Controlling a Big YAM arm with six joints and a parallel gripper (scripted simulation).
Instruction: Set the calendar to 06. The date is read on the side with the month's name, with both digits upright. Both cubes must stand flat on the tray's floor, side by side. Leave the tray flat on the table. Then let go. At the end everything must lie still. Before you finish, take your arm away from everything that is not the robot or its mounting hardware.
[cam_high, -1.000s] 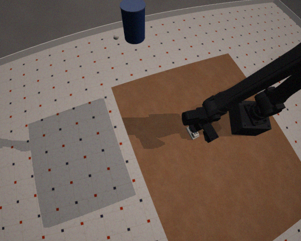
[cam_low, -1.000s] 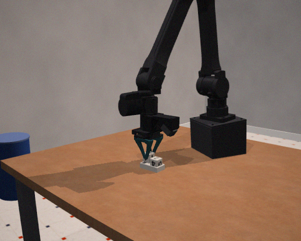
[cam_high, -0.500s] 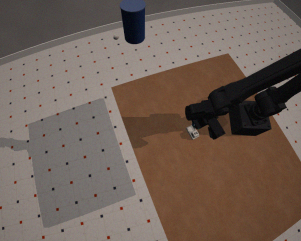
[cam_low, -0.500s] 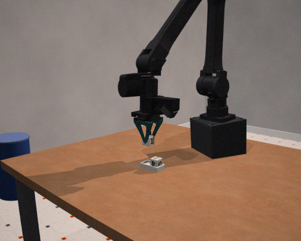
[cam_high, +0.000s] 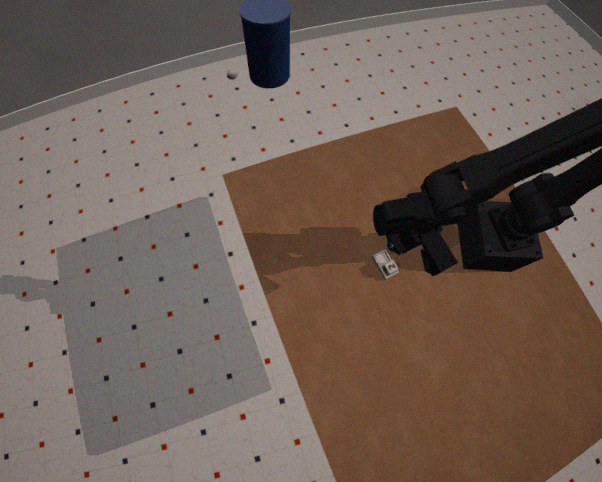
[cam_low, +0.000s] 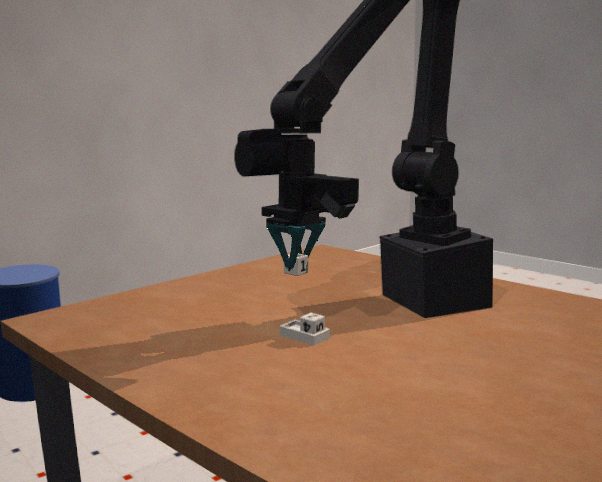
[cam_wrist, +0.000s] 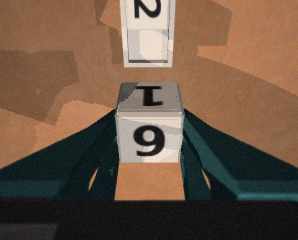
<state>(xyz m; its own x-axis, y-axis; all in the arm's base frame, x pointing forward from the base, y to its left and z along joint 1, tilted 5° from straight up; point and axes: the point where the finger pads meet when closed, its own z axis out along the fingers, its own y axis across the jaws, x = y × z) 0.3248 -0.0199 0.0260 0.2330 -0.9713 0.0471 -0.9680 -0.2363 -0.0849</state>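
Now: hand 120 mm above the white tray, 20 mm to the right of it and 10 mm past it. Also, from my hand: white digit cube: 10 mm below.
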